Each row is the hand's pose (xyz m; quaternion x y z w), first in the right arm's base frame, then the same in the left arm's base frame.
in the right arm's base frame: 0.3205 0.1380 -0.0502 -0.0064 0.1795 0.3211 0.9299
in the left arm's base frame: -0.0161 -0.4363 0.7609 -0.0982 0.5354 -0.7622 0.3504
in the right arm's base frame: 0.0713 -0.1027 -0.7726 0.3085 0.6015 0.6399 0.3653
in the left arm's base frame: -0.4205 0.2258 0.5608 0.6500 0.2581 -0.5433 0.4644
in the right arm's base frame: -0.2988 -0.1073 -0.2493 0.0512 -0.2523 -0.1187 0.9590
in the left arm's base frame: 0.2194 0.1896 0.5707 -0.6233 0.2488 -0.7151 0.1956
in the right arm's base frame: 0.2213 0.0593 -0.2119 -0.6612 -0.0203 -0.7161 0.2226
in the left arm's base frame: -0.0789 -0.2465 0.7139 0.5079 -0.3338 0.0354 0.7933
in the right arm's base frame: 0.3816 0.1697 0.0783 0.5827 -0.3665 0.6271 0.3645
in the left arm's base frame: 0.0458 -0.5573 0.8136 -0.0873 -0.1407 -0.2691 0.9488
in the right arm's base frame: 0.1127 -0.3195 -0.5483 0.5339 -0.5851 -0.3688 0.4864
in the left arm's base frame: -0.2639 0.2225 0.8337 -0.7177 -0.4878 -0.4381 0.2344
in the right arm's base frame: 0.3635 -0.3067 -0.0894 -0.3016 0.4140 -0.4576 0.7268
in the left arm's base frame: -0.0601 -0.1672 1.1171 0.1910 -0.4246 0.7124 0.5250
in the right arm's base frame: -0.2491 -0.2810 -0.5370 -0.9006 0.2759 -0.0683 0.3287
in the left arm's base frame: -0.0318 0.4115 0.6266 0.0955 -0.8797 0.0283 0.4649
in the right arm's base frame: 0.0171 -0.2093 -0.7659 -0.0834 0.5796 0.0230 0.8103
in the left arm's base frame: -0.3784 0.3212 0.6198 -0.1397 -0.5024 0.8472 0.1015
